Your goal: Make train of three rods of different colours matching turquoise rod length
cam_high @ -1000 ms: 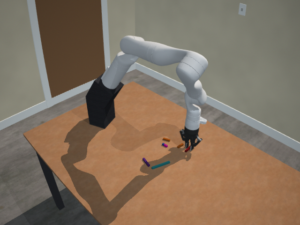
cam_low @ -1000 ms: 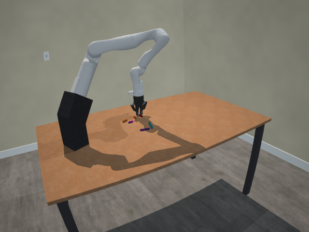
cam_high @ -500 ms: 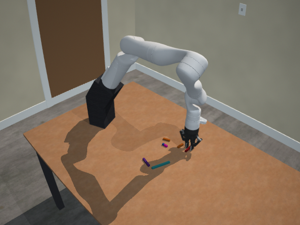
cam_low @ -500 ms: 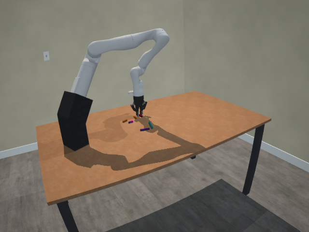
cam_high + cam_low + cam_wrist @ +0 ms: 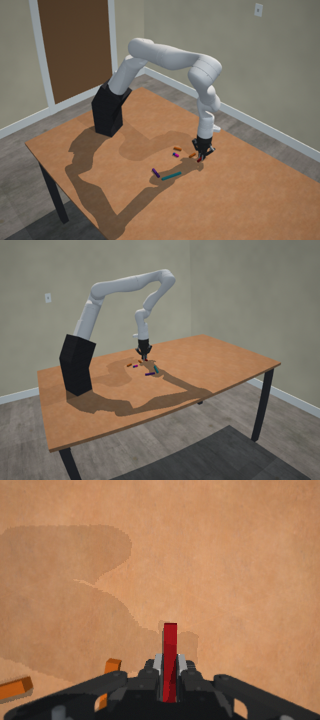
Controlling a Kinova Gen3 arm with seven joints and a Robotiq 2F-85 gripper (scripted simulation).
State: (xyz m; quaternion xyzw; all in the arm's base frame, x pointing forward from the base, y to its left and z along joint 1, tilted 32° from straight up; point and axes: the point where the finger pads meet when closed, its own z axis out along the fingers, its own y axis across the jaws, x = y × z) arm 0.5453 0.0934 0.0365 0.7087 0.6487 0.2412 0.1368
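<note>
My hand is 11 cm past the magenta rod, 6 cm to the left of it and 1 cm above it. Round my hand: turquoise rod 20 cm to the right, 5 cm behind, 1 cm below; then red rod 1 cm below; then blue rod 13 cm behind, 6 cm to the right, 1 cm below.
</note>
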